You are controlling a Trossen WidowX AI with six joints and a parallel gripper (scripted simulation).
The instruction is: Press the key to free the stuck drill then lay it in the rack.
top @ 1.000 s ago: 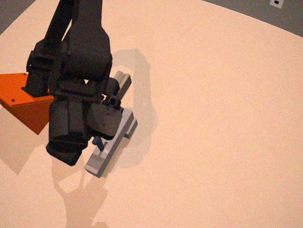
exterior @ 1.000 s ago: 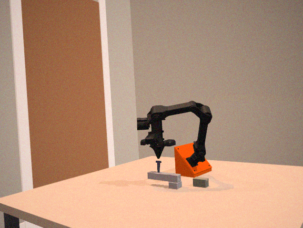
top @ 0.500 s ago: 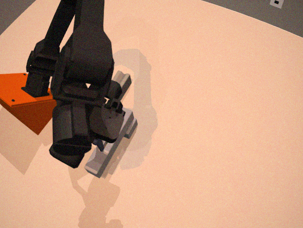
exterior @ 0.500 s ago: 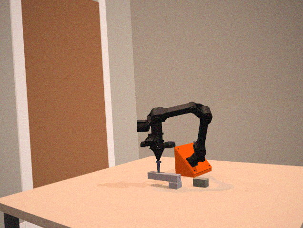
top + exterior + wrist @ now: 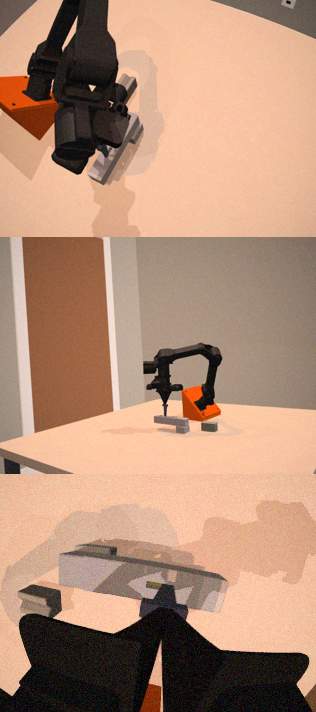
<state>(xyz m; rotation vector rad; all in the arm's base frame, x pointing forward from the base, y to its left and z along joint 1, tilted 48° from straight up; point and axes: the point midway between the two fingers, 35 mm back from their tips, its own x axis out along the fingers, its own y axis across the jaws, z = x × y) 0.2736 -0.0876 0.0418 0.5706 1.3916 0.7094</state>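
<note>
The small blue key is 3 cm below my gripper tip. Round my gripper tip: long grey housing 1 cm behind, 3 cm to the left, 9 cm below; then grey rack 10 cm behind, 19 cm to the left, 11 cm below; then drill 1 cm behind, 5 cm to the left, 8 cm below.
</note>
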